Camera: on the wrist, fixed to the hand. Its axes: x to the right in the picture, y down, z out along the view.
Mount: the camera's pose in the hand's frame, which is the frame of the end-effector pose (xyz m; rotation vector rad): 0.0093 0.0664 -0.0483 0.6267 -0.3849 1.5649
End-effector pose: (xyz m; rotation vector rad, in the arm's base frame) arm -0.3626 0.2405 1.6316 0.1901 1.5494 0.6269
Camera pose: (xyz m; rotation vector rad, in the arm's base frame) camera -0.4269 0.2872 1.6542 1.9789 0.9167 1.1372
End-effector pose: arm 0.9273 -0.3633 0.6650 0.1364 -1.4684 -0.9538
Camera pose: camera 0.9981 -0.3485 0.7050 -0.6997 -1.5965 0.7859
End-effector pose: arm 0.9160 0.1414 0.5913 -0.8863 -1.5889 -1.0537
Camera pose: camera 0.9904 0.1202 0.6203 -1.4442 -0.8717 0.6977
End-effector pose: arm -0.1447 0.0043 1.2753 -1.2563 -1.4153 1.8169
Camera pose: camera -0.0967 0.0127 1.2086 1.2909 -0.3299 -2.2618
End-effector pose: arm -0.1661 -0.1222 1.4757 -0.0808 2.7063 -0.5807
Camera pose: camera -0.1911 -0.0442 1.4864 1.6419 1.3827 -0.6634
